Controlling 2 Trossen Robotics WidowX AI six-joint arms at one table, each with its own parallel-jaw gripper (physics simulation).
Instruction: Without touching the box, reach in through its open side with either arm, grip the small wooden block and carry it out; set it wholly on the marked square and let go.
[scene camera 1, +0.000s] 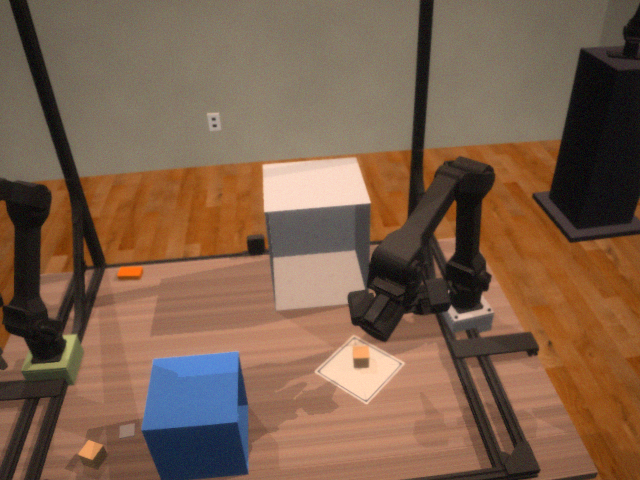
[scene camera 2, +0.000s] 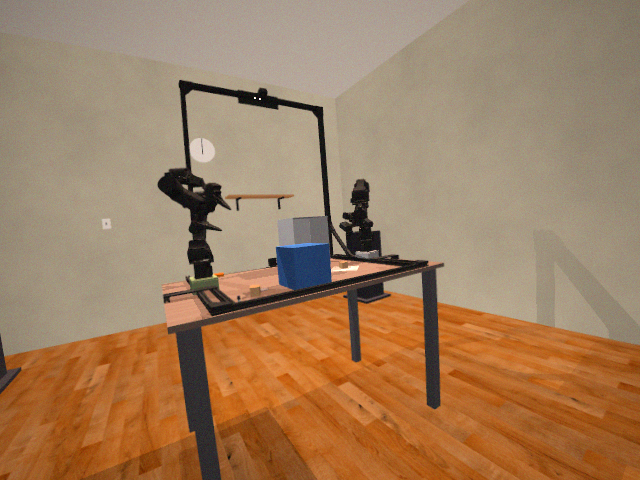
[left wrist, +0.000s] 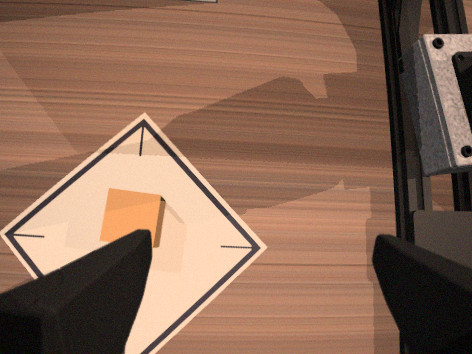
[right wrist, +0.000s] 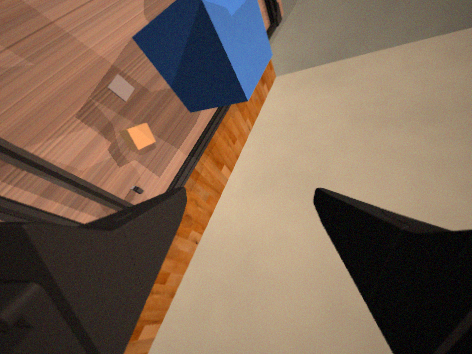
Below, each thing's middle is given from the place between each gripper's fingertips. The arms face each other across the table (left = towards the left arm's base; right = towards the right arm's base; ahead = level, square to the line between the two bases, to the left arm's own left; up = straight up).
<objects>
Now: the marked square (scene camera 1: 363, 383) 62 cm to the left of my right hand, 28 cm below it and 14 cm behind it.
Right now my left hand is 150 mm above the marked square and 70 mm to the left of it.
</objects>
